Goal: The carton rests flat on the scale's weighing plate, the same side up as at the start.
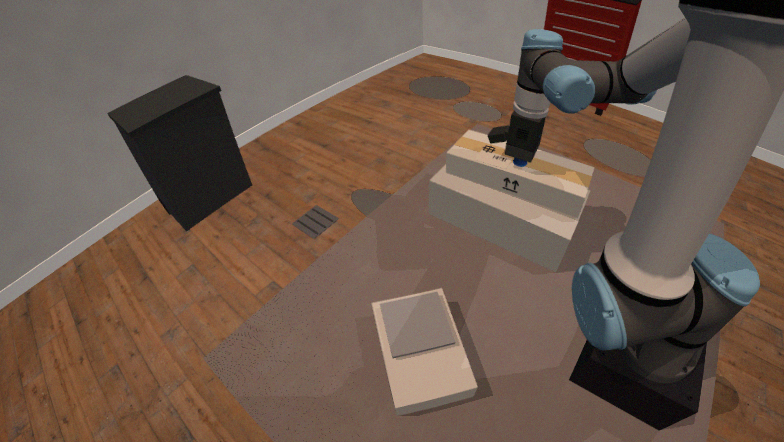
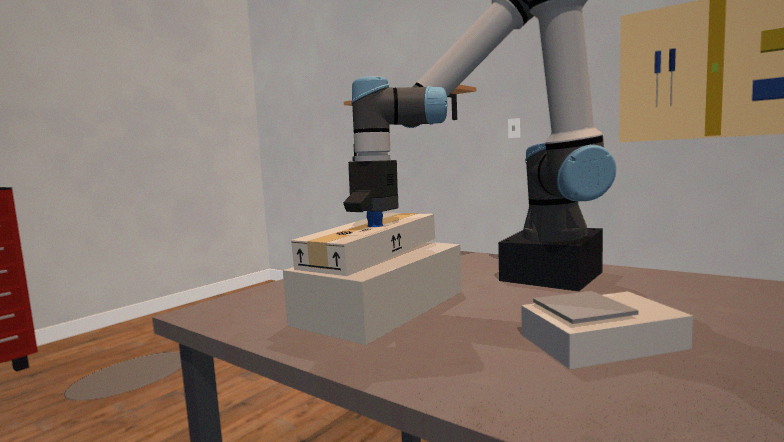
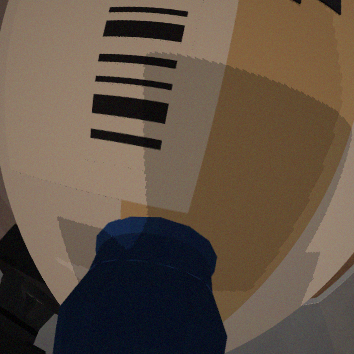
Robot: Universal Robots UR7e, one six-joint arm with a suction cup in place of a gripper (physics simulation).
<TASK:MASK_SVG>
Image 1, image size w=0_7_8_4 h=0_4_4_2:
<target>long carton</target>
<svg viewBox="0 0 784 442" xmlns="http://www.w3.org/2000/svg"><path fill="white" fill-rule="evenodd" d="M446 153L446 173L520 197L575 218L579 217L595 168L538 149L531 163L527 162L526 166L519 167L513 164L514 157L504 154L507 141L490 144L486 134L468 130Z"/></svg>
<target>scale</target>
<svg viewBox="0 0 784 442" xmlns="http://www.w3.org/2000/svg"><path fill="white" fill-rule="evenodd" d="M442 288L372 303L396 416L473 397L478 388Z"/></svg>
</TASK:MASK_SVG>
